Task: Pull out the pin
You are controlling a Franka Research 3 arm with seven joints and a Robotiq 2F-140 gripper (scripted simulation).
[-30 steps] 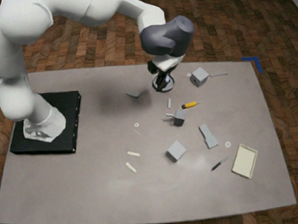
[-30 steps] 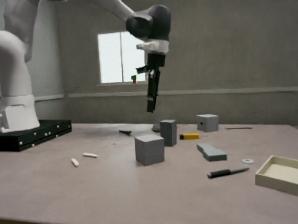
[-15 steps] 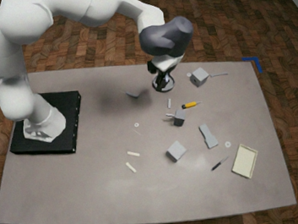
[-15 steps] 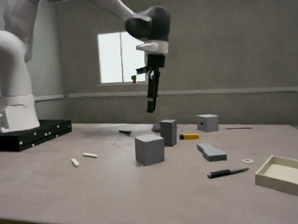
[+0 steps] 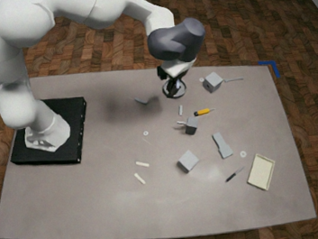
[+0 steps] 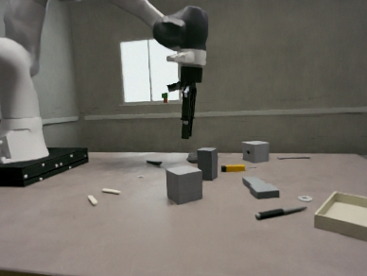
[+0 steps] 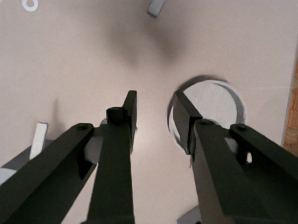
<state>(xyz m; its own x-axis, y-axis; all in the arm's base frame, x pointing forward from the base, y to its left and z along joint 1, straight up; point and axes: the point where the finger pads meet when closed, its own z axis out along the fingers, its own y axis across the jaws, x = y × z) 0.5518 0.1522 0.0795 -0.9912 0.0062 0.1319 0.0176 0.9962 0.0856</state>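
Now: the dark grey block 9 cm ahead of my hand, 14 cm to the right of it and 8 cm below it. From my hand the other things lie so: round dish (4 cm ahead, 10 cm to the left, 13 cm below); then cream tray (40 cm ahead, 38 cm to the right, 13 cm below).
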